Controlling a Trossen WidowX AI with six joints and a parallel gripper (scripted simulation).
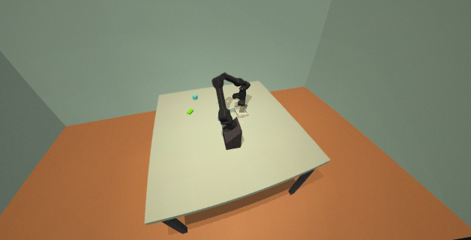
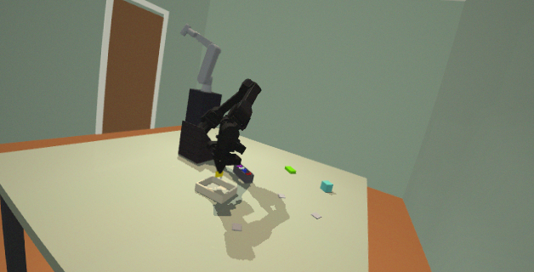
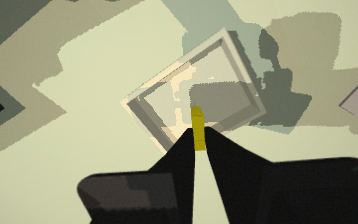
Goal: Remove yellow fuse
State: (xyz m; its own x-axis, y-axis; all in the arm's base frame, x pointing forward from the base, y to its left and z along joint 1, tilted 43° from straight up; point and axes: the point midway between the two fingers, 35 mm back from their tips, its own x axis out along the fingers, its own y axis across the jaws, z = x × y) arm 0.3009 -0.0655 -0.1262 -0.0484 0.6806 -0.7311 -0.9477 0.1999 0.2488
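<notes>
Right now my gripper tip is 8 cm above the cream tray. The rest, counted from my gripper tip: yellow fuse: 1 cm below.
</notes>
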